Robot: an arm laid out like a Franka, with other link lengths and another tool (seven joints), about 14 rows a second.
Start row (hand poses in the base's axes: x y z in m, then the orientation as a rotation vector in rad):
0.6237 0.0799 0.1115 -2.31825 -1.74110 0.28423
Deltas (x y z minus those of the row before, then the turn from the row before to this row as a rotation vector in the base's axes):
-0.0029 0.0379 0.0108 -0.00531 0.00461 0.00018
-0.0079 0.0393 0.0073 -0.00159 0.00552 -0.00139
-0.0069 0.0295 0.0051 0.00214 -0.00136 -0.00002
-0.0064 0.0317 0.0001 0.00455 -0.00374 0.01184
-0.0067 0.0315 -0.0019 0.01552 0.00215 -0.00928
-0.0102 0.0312 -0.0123 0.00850 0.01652 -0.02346
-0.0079 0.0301 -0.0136 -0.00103 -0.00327 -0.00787
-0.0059 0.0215 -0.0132 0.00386 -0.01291 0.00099
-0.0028 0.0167 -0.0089 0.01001 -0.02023 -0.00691
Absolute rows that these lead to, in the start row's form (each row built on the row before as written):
0.6208 0.1178 0.1223 -2.31930 -1.74051 0.29435
0.6129 0.1571 0.1296 -2.31851 -1.73666 0.30172
0.6060 0.1866 0.1347 -2.31778 -1.73674 0.29821
0.5996 0.2183 0.1348 -2.30713 -1.75164 0.29189
0.5929 0.2498 0.1329 -2.30270 -1.73558 0.27805
0.5827 0.2810 0.1206 -2.30665 -1.69753 0.28397
0.5748 0.3111 0.1070 -2.31526 -1.68986 0.27972
0.5689 0.3326 0.0938 -2.31843 -1.69614 0.26203
0.5661 0.3493 0.0849 -2.32704 -1.69464 0.22899

